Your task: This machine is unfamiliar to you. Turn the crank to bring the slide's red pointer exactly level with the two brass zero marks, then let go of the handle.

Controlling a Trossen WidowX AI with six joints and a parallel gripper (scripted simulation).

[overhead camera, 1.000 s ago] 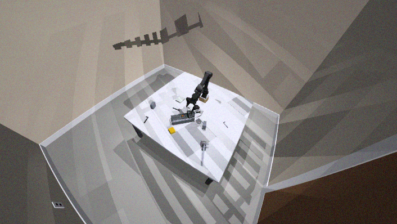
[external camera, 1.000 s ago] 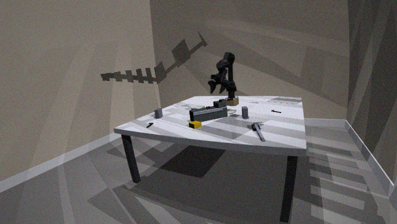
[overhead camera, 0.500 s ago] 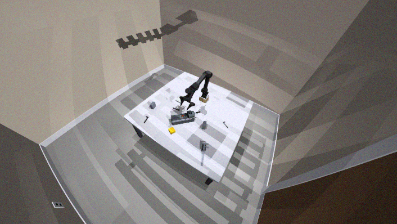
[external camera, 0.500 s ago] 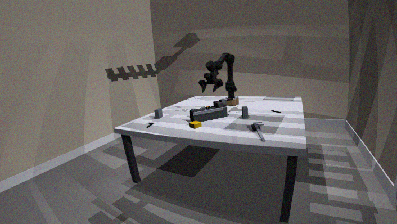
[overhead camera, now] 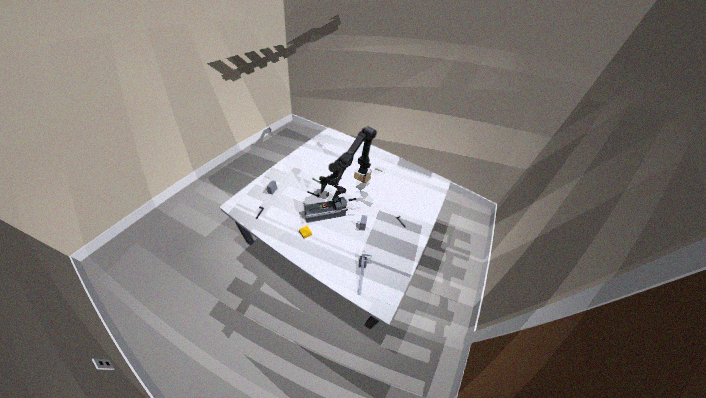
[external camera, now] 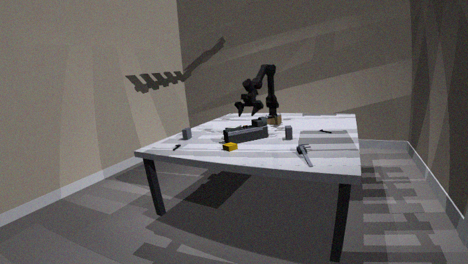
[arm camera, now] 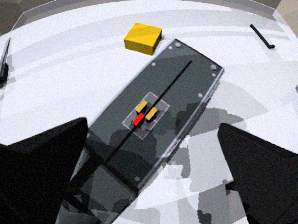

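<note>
The dark crank handle is 150 mm to the left of my gripper tip, 70 mm behind it and 20 mm below it. Also, from my gripper tip: yellow block (220 mm ahead, 130 mm below, 40 mm to the right); then red pointer (60 mm below, 30 mm ahead, 10 mm to the left).
</note>
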